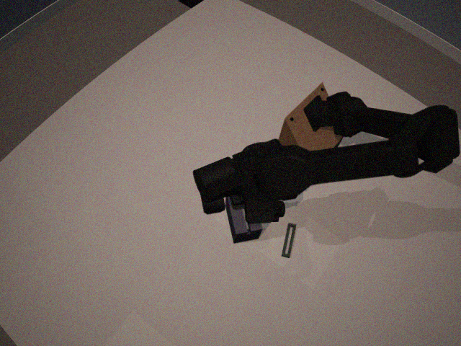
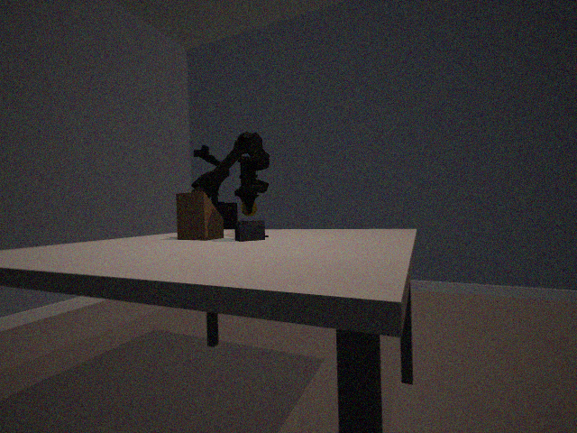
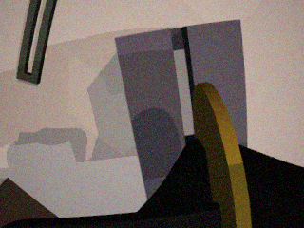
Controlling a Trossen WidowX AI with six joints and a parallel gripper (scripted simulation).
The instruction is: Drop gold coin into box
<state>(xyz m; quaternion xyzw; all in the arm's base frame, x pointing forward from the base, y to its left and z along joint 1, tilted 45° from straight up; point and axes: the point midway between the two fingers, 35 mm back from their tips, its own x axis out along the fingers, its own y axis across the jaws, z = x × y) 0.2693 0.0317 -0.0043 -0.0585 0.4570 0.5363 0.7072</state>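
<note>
My gripper tip is now 2 cm below the gold coin.
</note>
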